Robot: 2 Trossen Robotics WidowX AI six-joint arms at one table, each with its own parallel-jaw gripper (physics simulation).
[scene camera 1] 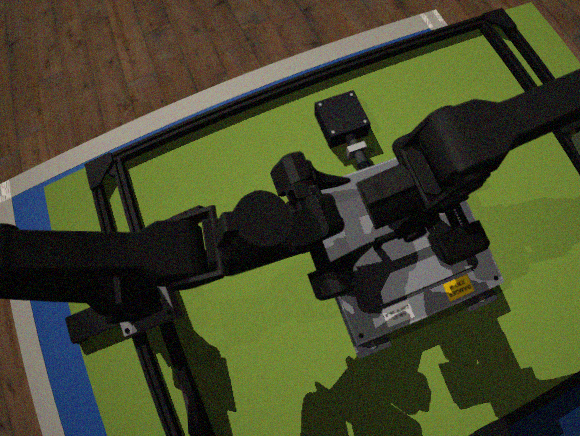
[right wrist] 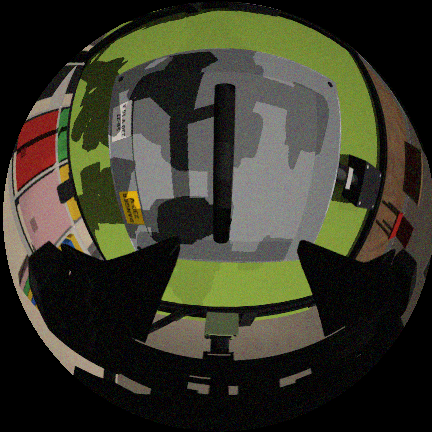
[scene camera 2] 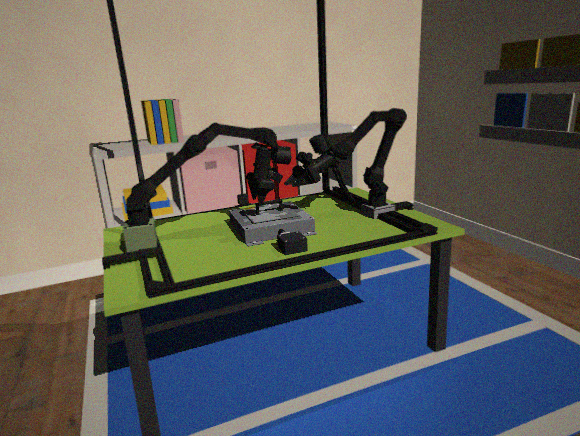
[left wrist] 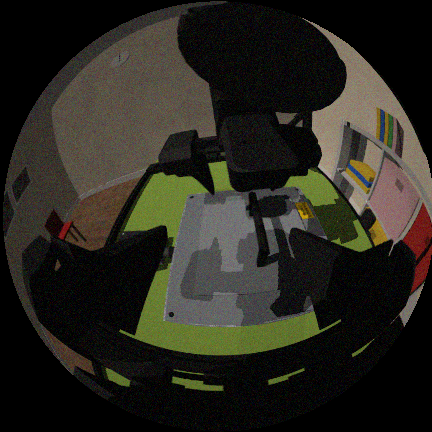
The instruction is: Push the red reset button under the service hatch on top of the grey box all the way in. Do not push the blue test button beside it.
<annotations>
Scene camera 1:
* left gripper
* right gripper
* service hatch
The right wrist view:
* right gripper
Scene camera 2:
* left gripper
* right gripper
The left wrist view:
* left gripper
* right gripper
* service hatch
</annotations>
